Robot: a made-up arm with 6 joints. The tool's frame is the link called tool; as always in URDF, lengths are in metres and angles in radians. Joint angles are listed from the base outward.
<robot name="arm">
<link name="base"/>
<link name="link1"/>
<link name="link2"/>
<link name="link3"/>
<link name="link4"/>
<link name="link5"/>
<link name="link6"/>
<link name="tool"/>
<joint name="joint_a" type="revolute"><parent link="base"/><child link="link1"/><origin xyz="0.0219 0.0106 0.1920" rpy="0.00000 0.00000 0.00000"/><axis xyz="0 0 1"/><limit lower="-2.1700" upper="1.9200"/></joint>
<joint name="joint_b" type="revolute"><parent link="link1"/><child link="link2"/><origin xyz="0.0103 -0.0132 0.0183" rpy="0.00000 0.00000 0.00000"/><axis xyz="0.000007 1 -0.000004"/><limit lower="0.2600" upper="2.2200"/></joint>
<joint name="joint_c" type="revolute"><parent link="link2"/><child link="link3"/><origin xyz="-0.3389 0.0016 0.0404" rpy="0.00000 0.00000 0.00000"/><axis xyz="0.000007 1 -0.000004"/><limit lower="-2.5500" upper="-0.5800"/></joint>
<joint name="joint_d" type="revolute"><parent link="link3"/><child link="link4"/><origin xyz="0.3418 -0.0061 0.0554" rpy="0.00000 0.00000 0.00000"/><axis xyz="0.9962 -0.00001 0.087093"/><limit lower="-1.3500" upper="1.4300"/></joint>
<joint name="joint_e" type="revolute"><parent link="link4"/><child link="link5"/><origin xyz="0.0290 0.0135 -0.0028" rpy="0.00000 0.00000 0.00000"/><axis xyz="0.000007 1 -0.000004"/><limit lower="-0.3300" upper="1.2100"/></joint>
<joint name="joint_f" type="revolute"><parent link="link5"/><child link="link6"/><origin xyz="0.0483 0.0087 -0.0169" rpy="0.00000 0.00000 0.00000"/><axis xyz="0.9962 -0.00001 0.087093"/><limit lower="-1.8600" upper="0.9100"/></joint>
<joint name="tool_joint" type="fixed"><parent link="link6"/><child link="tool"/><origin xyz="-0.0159 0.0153 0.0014" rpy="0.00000 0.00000 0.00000"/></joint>
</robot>
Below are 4 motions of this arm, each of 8 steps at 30 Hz.
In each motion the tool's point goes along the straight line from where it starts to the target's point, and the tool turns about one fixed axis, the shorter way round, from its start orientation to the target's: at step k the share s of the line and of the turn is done. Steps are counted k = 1, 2, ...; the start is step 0. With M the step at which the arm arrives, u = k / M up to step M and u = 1 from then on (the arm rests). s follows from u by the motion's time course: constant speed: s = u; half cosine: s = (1 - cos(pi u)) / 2; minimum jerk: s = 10 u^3 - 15 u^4 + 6 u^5.
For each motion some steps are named. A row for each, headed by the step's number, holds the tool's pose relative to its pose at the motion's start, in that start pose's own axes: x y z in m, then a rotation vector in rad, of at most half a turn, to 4 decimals.
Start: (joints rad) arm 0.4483 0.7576 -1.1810 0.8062 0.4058 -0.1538
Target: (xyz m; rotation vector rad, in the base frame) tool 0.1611 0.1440 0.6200 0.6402 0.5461 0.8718
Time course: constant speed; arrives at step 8
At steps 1, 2, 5, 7, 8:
1: 0.0070 -0.0046 -0.0085 0.0316 0.0471 -0.0036
2: 0.0139 -0.0092 -0.0171 0.0632 0.0942 -0.0071
5: 0.0348 -0.0230 -0.0426 0.1581 0.2355 -0.0179
7: 0.0487 -0.0323 -0.0597 0.2213 0.3297 -0.0250
8: 0.0557 -0.0369 -0.0682 0.2529 0.3768 -0.0286

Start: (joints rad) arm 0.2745 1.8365 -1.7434 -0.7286 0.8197 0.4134
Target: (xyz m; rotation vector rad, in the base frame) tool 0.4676 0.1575 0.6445 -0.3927 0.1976 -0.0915
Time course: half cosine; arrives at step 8
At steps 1, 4, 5, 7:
1: -0.0054 -0.0017 0.0023 0.0008 -0.0206 0.0002
4: -0.0704 -0.0219 0.0304 0.0100 -0.2707 0.0026
5: -0.0974 -0.0302 0.0421 0.0139 -0.3743 0.0036
7: -0.1355 -0.0421 0.0585 0.0193 -0.5207 0.0050

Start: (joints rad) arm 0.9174 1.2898 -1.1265 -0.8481 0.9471 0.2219
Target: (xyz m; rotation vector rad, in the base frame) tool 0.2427 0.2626 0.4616 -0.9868 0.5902 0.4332
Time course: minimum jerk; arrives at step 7
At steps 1, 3, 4, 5, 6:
1: 0.0004 0.0005 -0.0002 -0.0017 -0.0014 0.0017
3: 0.0068 0.0073 -0.0037 -0.0269 -0.0221 0.0264
4: 0.0117 0.0126 -0.0063 -0.0461 -0.0379 0.0453
5: 0.0159 0.0170 -0.0085 -0.0624 -0.0513 0.0613
6: 0.0181 0.0194 -0.0097 -0.0713 -0.0586 0.0700

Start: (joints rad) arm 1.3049 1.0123 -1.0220 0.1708 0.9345 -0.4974
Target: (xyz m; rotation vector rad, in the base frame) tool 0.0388 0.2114 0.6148 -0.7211 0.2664 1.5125
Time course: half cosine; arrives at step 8
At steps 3, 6, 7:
3: -0.0245 0.0034 0.0064 -0.0183 -0.0836 -0.0254
6: -0.0677 0.0094 0.0177 -0.0507 -0.2313 -0.0703
7: -0.0763 0.0105 0.0199 -0.0572 -0.2607 -0.0792

